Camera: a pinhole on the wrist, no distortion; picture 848 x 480 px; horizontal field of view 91.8 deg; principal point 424.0 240.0 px. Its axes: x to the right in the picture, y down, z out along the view. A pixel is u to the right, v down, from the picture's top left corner.
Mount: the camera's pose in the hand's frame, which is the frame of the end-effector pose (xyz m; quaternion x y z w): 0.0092 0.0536 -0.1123 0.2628 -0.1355 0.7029 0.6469
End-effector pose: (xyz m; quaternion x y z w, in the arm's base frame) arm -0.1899 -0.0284 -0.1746 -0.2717 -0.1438 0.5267 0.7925
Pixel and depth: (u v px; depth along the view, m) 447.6 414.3 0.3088
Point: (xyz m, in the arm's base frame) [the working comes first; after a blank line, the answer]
In the camera's frame: 0.0177 0.1310 0.3088

-0.2177 -0.0683 0.0333
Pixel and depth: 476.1 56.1 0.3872
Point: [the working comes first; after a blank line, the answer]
In the camera's frame: 0.0491 -0.1733 0.3872

-0.1275 0.2343 0.0310
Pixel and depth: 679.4 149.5 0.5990
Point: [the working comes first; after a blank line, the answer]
In the camera's frame: 0.3723 -0.1319 0.5990

-0.4301 0.3728 0.2318
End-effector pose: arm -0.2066 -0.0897 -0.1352 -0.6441 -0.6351 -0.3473 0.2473
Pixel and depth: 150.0 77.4 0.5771
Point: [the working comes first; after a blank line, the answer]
In the camera's frame: -0.3848 -0.2284 0.5771

-0.7484 0.2696 -0.0084
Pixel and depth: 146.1 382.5 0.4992
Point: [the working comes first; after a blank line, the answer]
In the camera's frame: -0.3376 0.1731 0.4992

-0.6960 0.0188 -0.3306
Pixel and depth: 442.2 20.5 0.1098
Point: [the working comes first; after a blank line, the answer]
In the camera's frame: 0.0049 -0.0587 0.1098

-0.2078 -0.0545 -0.0497
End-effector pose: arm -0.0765 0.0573 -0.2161 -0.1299 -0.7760 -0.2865 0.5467
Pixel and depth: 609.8 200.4 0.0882
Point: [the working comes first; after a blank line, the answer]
In the camera's frame: 0.0399 -0.0085 0.0882

-0.0529 0.0755 -0.1680
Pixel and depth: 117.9 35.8 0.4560
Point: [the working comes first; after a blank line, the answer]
In the camera's frame: -0.3397 -0.2266 0.4560

-0.4612 -0.3094 -0.0582
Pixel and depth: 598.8 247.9 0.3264
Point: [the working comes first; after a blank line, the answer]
In the camera's frame: 0.1389 0.0063 0.3264

-0.2826 0.1841 -0.2148
